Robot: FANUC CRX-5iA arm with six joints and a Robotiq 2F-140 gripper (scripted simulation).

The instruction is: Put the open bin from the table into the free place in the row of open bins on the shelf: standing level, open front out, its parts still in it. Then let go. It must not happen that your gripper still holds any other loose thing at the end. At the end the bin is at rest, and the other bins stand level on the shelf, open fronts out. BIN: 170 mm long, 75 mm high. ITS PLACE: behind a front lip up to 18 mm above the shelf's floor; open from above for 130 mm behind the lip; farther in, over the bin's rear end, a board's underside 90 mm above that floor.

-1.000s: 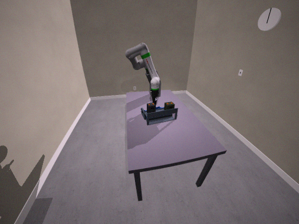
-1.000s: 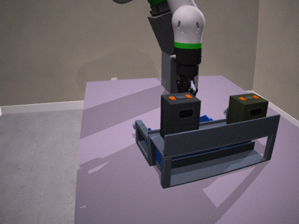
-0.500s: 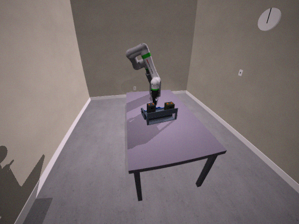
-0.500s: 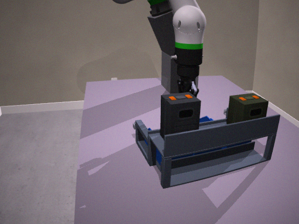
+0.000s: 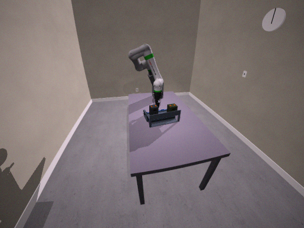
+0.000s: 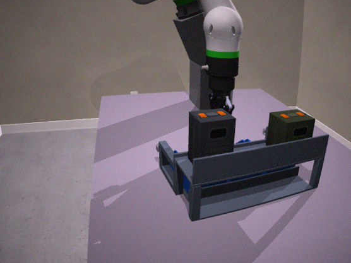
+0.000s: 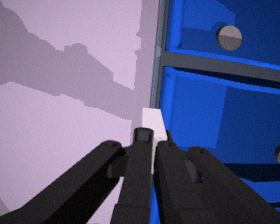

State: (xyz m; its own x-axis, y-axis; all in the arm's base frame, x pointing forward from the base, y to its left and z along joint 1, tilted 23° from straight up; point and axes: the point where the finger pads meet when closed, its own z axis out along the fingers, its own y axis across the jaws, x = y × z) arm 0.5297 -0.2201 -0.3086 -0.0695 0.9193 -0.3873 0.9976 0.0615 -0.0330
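My gripper is now 5 cm above the shelf lip. The rest, counted from my hand: dark green box (19 cm ahead, 13 cm to the left, 9 cm above); then black box (20 cm ahead, 10 cm to the right, 10 cm above).
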